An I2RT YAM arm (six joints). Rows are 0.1 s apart.
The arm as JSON. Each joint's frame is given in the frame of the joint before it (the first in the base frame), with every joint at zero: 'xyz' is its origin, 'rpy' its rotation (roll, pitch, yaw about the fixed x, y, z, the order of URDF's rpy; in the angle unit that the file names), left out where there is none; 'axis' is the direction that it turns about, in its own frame. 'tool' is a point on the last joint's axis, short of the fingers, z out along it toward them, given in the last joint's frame.
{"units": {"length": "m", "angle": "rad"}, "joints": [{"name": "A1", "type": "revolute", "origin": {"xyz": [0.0, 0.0, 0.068]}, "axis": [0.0, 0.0, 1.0]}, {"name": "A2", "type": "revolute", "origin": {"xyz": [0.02, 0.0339, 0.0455], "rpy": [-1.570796, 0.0, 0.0]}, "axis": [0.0, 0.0, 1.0]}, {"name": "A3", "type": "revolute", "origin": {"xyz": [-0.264, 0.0, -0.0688], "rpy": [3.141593, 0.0, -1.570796]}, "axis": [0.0, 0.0, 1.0]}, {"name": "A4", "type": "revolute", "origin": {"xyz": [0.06, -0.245, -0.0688], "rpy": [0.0, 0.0, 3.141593]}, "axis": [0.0, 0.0, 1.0]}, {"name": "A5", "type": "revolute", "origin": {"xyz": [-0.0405, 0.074, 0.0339], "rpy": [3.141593, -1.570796, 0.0]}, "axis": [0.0, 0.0, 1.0]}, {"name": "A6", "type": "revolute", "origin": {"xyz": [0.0, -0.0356, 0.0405], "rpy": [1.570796, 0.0, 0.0]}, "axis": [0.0, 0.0, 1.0]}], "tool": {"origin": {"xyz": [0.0, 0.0, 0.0], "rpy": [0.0, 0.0, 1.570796]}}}
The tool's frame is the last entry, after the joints.
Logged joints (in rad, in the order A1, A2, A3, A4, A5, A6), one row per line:
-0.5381 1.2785 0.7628 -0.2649 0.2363 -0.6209
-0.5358 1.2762 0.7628 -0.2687 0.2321 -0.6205
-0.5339 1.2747 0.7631 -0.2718 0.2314 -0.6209
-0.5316 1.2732 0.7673 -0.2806 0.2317 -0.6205
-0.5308 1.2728 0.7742 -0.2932 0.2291 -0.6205
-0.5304 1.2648 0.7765 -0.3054 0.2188 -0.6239
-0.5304 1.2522 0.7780 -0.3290 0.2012 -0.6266
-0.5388 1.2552 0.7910 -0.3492 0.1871 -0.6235
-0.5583 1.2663 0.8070 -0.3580 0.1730 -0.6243
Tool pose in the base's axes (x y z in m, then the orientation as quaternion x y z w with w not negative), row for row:
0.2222 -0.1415 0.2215 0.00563 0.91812 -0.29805 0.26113
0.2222 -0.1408 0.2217 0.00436 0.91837 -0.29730 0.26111
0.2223 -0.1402 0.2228 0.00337 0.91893 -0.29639 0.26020
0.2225 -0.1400 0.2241 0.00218 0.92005 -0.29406 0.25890
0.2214 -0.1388 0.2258 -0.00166 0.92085 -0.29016 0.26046
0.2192 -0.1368 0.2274 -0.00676 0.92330 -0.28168 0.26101
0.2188 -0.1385 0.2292 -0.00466 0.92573 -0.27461 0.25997
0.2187 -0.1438 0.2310 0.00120 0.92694 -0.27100 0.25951
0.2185 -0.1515 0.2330 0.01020 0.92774 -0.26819 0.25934
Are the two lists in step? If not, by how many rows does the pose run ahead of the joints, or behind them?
The pose runs 1 row ahead of the joints: the pose in row i belongs to the joints in row i + 1.
